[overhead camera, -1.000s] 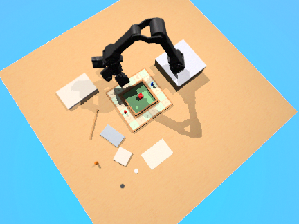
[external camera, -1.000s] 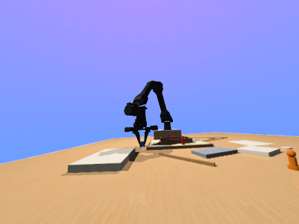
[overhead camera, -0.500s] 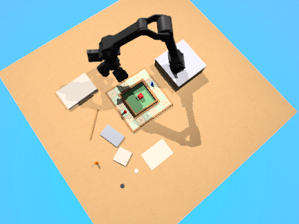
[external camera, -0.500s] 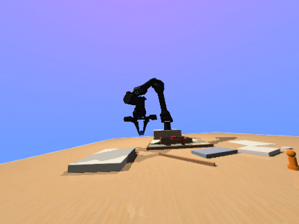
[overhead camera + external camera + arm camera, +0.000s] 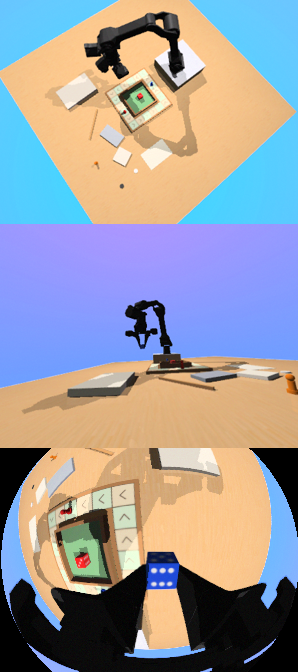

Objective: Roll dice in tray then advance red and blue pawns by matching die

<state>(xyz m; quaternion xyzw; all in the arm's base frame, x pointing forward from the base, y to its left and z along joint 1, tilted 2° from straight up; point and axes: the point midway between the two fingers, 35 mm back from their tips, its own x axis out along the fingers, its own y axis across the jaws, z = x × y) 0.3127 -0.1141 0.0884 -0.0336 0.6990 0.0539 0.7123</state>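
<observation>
My gripper tip is 210 mm to the right of the red pawn, 100 mm above it and 60 mm short of it. The rest, counted from my gripper tip: green tray: 160 mm to the left, 120 mm below, 50 mm behind; then white slab: 260 mm ahead, 120 mm below, 30 mm to the right; then blue pawn: 160 mm behind, 120 mm to the left, 100 mm below.
</observation>
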